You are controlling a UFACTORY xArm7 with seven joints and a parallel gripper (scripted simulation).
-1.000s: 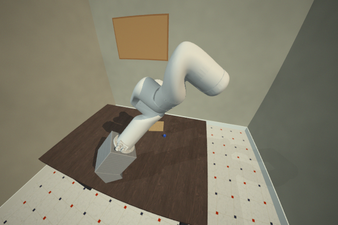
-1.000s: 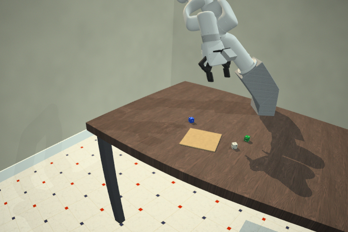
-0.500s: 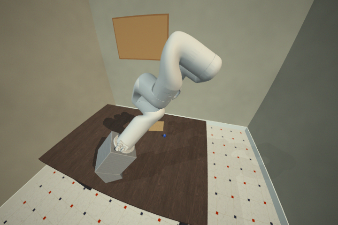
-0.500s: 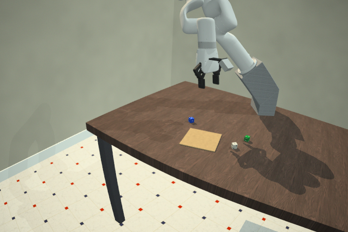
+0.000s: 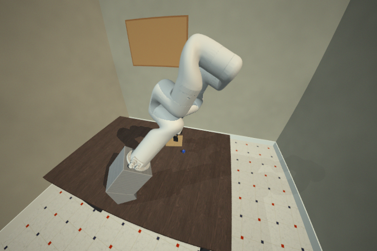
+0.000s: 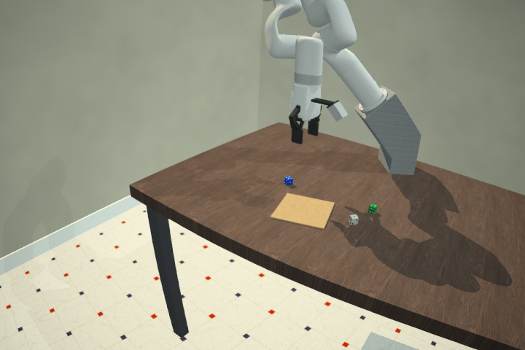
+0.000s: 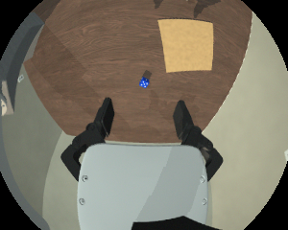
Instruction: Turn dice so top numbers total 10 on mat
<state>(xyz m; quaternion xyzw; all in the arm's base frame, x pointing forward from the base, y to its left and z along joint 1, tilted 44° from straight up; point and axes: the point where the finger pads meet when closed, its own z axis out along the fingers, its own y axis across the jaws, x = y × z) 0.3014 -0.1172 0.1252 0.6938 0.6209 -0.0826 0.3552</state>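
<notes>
My gripper is now 150 mm above the blue die, 40 mm to the left of it and 10 mm past it. The rest, counted from my hand: green die 230 mm to the left, 150 mm below, 50 mm ahead; tan mat 160 mm below, 120 mm ahead, 50 mm to the left; white die 190 mm to the left, 150 mm below, 130 mm ahead.
</notes>
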